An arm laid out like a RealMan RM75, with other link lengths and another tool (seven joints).
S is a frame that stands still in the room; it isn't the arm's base.
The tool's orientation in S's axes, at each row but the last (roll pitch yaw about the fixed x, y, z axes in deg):
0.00 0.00 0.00
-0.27 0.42 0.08
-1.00 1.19 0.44
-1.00 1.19 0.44
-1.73 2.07 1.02
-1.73 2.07 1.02
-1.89 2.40 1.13
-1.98 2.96 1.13
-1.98 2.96 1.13
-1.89 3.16 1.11
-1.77 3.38 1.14
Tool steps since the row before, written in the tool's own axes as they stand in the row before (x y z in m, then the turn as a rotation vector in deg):
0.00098 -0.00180 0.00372 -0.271 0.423 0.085
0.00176 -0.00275 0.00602 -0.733 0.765 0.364
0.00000 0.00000 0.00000 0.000 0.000 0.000
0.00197 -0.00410 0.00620 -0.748 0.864 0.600
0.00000 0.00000 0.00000 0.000 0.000 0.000
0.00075 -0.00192 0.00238 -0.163 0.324 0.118
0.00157 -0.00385 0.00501 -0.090 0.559 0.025
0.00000 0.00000 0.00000 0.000 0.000 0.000
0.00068 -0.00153 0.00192 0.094 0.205 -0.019
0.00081 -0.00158 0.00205 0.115 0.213 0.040
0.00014 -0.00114 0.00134 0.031 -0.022 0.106
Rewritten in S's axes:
0.00098 -0.00180 0.00372 -0.271 0.423 0.085
0.00181 -0.00272 0.00602 -0.731 0.766 0.366
0.00000 0.00000 0.00000 0.000 0.000 0.000
0.00213 -0.00397 0.00623 -0.742 0.869 0.600
0.00000 0.00000 0.00000 0.000 0.000 0.000
0.00087 -0.00183 0.00241 -0.165 0.325 0.114
0.00186 -0.00365 0.00506 -0.101 0.558 0.010
0.00000 0.00000 0.00000 0.000 0.000 0.000
0.00081 -0.00145 0.00193 0.088 0.206 -0.031
0.00095 -0.00149 0.00205 0.112 0.216 0.027
0.00024 -0.00109 0.00136 0.038 -0.018 0.105

